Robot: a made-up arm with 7 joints.
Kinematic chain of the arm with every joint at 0, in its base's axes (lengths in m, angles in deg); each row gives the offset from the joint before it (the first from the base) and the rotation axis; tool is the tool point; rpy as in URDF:
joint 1: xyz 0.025 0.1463 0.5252 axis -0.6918 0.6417 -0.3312
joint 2: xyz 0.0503 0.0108 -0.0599 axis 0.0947 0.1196 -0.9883
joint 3: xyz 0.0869 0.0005 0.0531 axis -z
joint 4: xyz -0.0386 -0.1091 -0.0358 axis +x
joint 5: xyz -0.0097 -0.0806 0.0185 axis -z
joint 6: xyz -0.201 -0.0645 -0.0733 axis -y
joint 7: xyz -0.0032 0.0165 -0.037 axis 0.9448 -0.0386 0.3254
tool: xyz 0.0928 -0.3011 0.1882 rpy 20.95 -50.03 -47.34
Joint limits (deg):
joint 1: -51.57..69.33
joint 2: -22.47..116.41
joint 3: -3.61..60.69
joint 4: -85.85..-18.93
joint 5: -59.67..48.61
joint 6: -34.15..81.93
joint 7: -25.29..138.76
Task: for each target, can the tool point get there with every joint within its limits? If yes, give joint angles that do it. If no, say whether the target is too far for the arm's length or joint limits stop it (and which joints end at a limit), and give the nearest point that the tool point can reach.
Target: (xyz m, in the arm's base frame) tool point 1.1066 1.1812 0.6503
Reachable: no: too far | nearest point 0.4669 0.5813 0.5740 | short by 0.880 m
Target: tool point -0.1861 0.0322 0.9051
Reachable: yes | joints 18.97 5.08 28.08 -42.36 9.11 39.38 24.59
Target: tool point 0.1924 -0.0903 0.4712
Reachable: yes | joints -31.52 0.12 40.42 -66.85 -29.02 42.49 107.48
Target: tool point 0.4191 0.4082 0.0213
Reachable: no: joint limits stop it (at a limit: joint 1, joint 3, joint 4, joint 6, joint 7) | nearest point 0.3833 0.3790 0.1043 | short by 0.095 m
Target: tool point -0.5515 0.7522 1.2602
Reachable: no: too far | nearest point -0.3089 0.4972 0.9511 | short by 0.468 m
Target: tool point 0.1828 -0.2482 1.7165
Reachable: no: too far | nearest point 0.0955 -0.1038 1.1476 | short by 0.593 m
